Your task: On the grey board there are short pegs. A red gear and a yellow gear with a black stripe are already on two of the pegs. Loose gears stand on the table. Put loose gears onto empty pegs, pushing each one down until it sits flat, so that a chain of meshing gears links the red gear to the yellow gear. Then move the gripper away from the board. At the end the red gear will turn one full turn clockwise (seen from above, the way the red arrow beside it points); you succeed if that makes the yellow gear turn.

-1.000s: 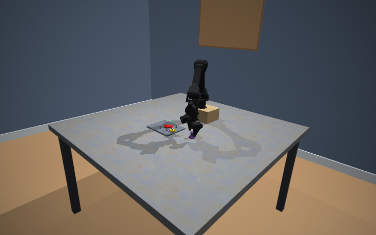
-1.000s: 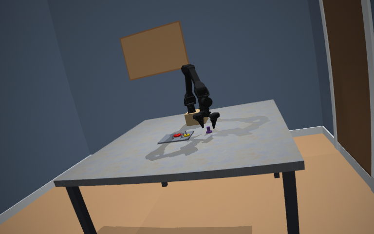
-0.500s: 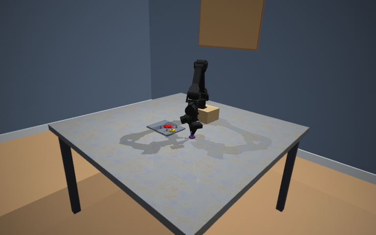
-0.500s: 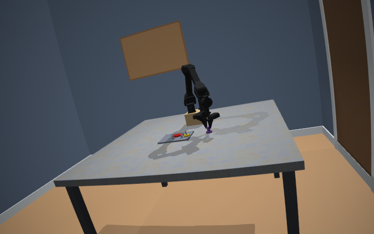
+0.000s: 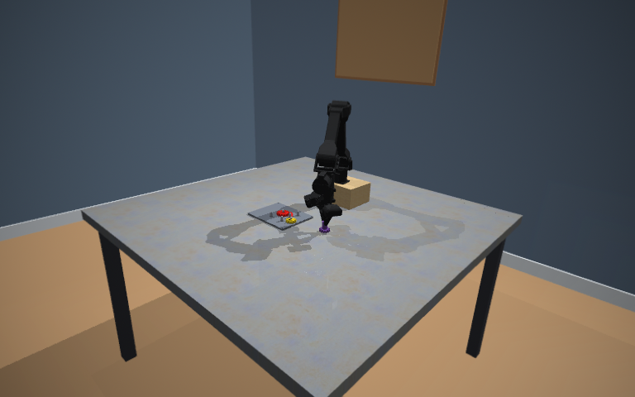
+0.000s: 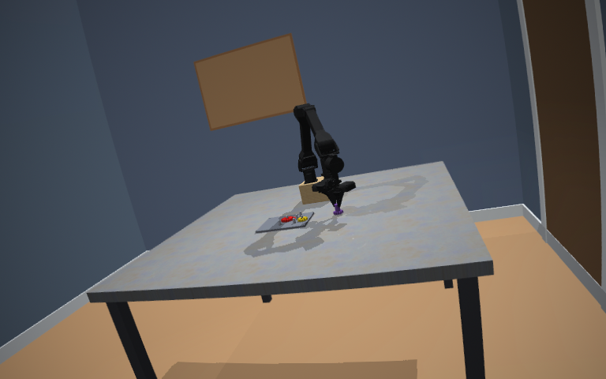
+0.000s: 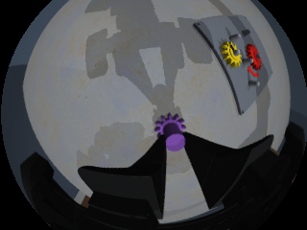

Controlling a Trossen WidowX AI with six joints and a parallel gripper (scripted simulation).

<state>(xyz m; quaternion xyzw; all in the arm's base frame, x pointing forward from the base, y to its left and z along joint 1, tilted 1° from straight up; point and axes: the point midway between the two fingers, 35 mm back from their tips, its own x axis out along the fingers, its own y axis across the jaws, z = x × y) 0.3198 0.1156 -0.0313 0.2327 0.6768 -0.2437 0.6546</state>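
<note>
The yellow gear lies 15 cm to the right of my gripper tip, 2 cm below it and 1 cm ahead of it. Also, from my gripper tip: red gear: 21 cm to the right, 3 cm behind, 2 cm below; purple gear: 1 cm below.
</note>
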